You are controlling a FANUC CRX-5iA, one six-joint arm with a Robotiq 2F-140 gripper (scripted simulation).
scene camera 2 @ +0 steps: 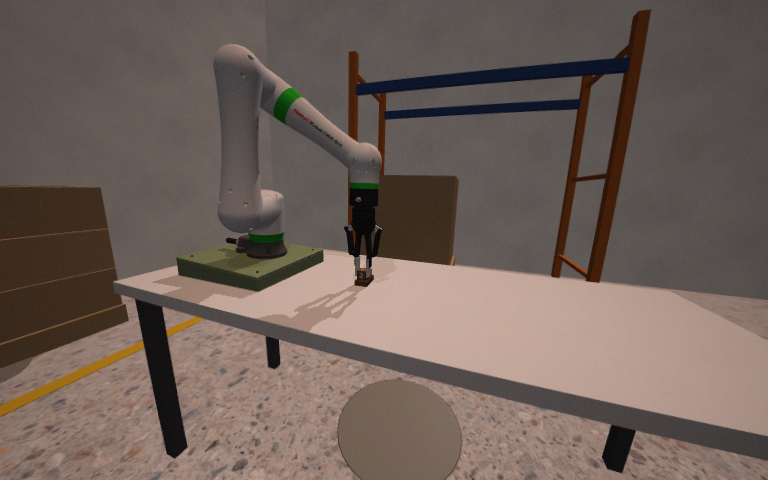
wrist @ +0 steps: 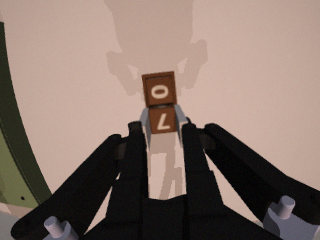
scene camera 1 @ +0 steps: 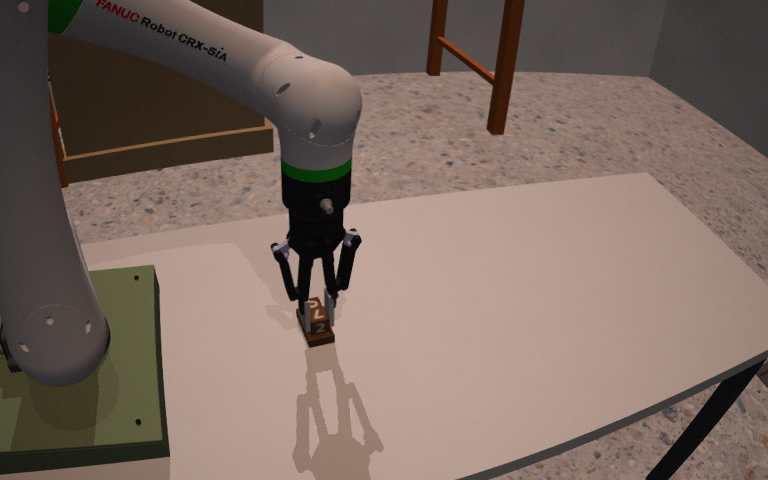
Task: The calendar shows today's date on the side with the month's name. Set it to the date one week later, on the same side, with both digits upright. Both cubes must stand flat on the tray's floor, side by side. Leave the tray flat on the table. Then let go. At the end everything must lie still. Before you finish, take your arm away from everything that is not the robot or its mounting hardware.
Observation:
In view: my gripper (scene camera 1: 317,323), a brown cube (wrist: 162,118) and a brown cube (wrist: 159,90).
My gripper is seen too in scene camera 2 (scene camera 2: 362,275) and in the wrist view (wrist: 162,116).

